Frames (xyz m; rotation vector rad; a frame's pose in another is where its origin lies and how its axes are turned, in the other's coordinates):
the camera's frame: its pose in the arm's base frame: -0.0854 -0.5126 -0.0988 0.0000 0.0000 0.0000
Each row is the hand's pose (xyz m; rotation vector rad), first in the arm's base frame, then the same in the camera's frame.
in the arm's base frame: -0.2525 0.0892 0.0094 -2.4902 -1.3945 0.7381
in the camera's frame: -0.1671 0.6018 0.1082 -2.4902 -1.3945 0.7381
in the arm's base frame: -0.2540 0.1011 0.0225 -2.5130 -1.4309 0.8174
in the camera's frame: -0.1686 0.6137 0.1213 -2.5130 -1.4309 0.8174
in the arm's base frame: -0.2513 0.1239 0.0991 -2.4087 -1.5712 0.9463
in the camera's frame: -0.1659 0.6365 0.1979 -2.4087 -1.5712 0.9463
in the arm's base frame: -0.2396 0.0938 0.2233 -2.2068 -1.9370 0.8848
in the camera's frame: -0.1542 0.6064 0.3221 -2.2068 -1.9370 0.8848
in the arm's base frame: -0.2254 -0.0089 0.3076 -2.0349 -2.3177 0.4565
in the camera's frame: -0.1400 0.5037 0.4064 -2.0349 -2.3177 0.4565
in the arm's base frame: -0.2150 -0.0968 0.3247 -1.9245 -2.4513 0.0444
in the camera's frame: -0.1296 0.4158 0.4235 -1.9245 -2.4513 0.0444
